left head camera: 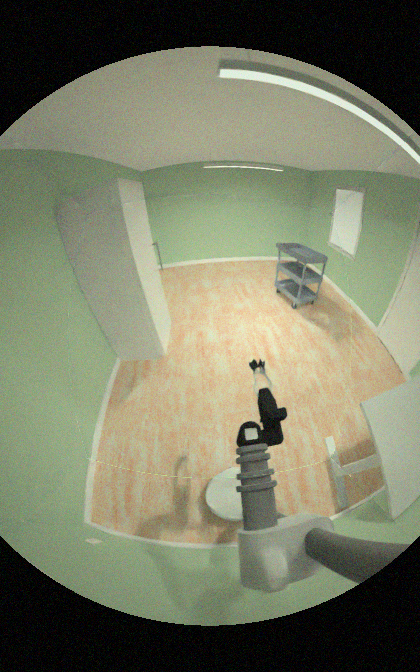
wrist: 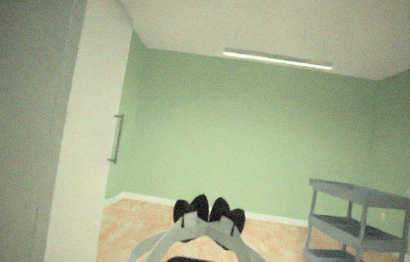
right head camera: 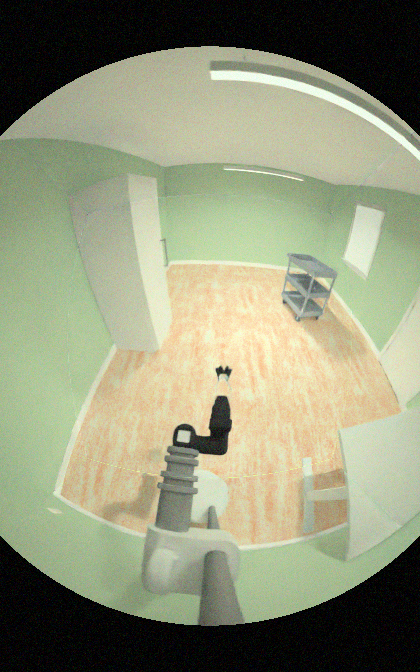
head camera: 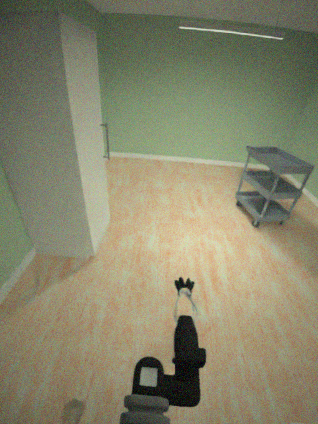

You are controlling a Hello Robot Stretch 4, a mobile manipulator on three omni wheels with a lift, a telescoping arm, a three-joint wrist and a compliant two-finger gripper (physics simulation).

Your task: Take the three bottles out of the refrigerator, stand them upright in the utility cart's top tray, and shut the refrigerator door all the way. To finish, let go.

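The tall refrigerator (head camera: 40, 125) (left head camera: 100, 250) (right head camera: 110, 265) (wrist: 30, 125) stands at the left against the wall, seen from its side. Its pale front carries a vertical bar handle (head camera: 107, 141) (left head camera: 159, 255) (right head camera: 165, 252) (wrist: 118, 138); the door looks shut. The grey three-tier utility cart (head camera: 280, 160) (left head camera: 302, 252) (right head camera: 312, 265) (wrist: 360, 192) stands at the far right. No bottle shows in any view. My gripper (head camera: 184, 285) (left head camera: 257, 365) (right head camera: 223, 371) (wrist: 209, 211) is shut with nothing between its fingertips, apart from both refrigerator and cart.
A white panel (left head camera: 400, 440) (right head camera: 380, 480) stands at the near right, with a pale strip-like frame (right head camera: 308, 495) beside it. The robot's round white base (left head camera: 222, 495) (right head camera: 212, 495) shows below the arm. A green wall (head camera: 200, 90) closes the far end.
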